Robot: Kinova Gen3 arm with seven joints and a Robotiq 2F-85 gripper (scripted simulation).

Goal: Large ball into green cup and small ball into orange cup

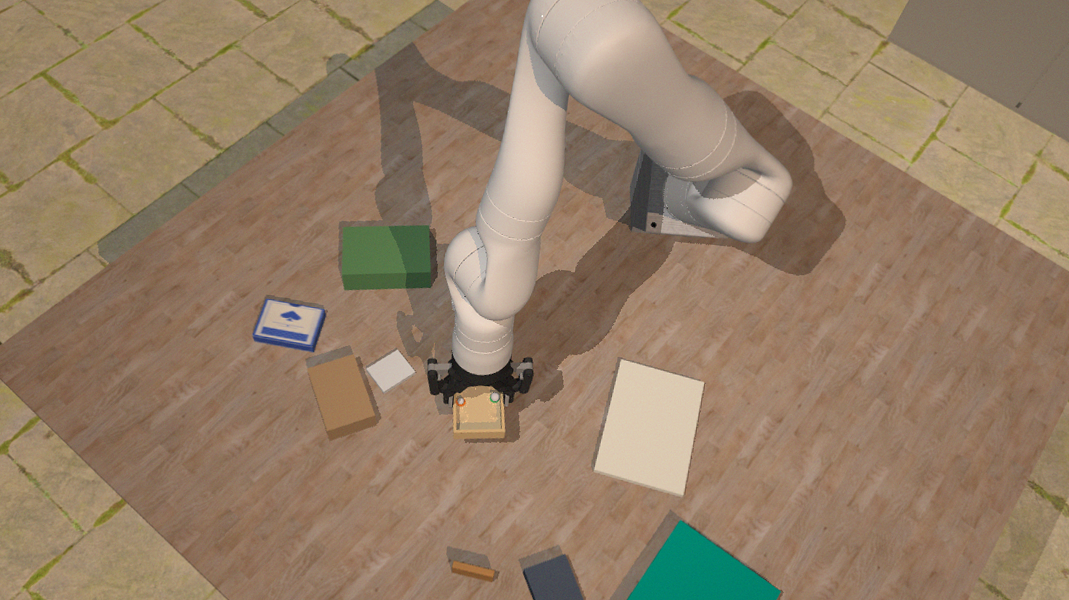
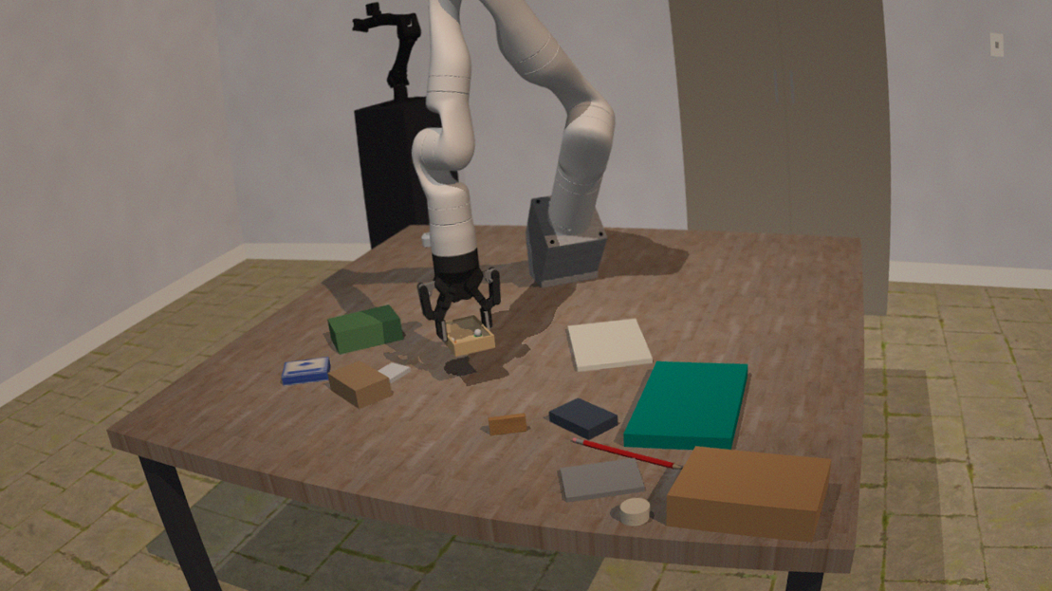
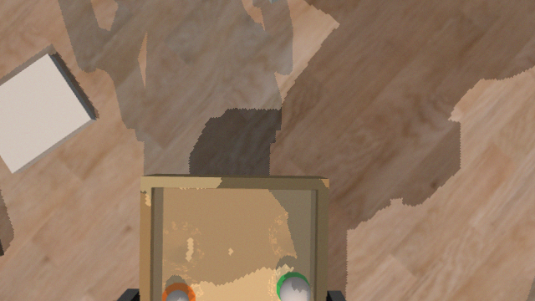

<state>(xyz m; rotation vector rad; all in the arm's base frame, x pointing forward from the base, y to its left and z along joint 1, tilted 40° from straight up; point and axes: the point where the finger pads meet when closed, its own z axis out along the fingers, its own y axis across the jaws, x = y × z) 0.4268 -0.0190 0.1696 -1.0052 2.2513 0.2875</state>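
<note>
The wooden puzzle box is 2 cm below my hand. From my hand the other things lie so: white tile: 5 cm ahead, 14 cm to the right, 9 cm below; brown block: 14 cm ahead, 14 cm to the right, 7 cm below; cream slab: 21 cm behind, 15 cm to the left, 9 cm below.
</note>
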